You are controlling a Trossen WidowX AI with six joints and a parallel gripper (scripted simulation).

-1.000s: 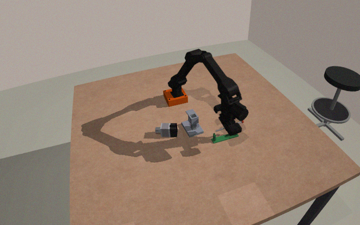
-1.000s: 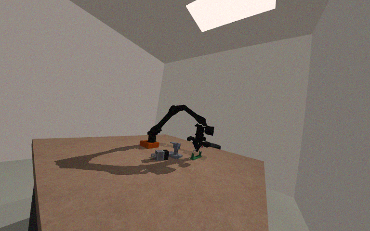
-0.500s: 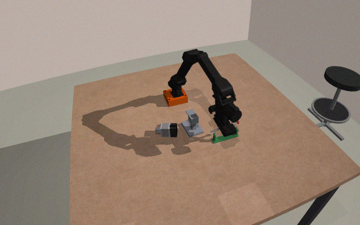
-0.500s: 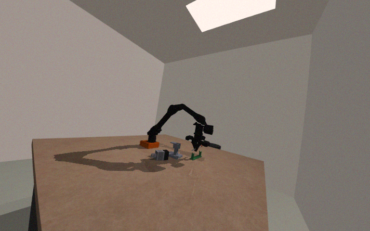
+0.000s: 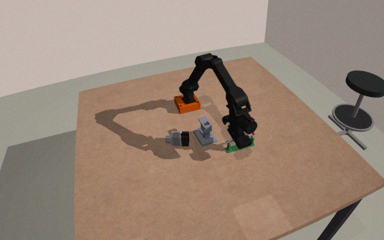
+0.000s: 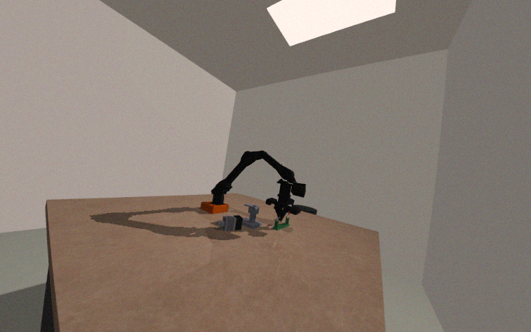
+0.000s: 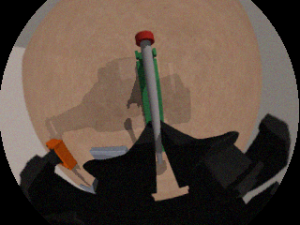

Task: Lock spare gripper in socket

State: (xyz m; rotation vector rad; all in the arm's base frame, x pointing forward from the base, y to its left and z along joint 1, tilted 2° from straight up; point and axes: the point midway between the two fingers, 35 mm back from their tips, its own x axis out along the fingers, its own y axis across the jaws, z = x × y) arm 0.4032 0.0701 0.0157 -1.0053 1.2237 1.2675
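Right now my gripper tip is 20 mm to the right of the green cradle and 10 mm above it. From my gripper tip the other things lie so: spare gripper 240 mm to the right, 150 mm behind, 10 mm below; grey mount 120 mm behind, 100 mm to the right, 20 mm above.
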